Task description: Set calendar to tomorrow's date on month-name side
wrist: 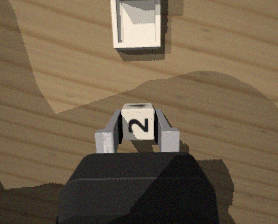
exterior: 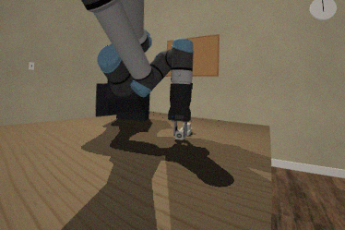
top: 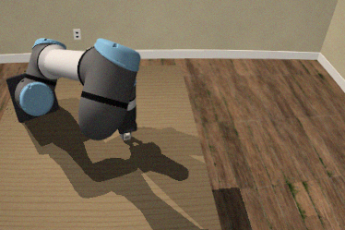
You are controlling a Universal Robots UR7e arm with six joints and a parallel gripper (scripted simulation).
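Now: the white tray 20 mm behind my hand, 100 mm to the left of it and 20 mm below it. The rest, counted from my hand: white digit cube: 10 mm below.
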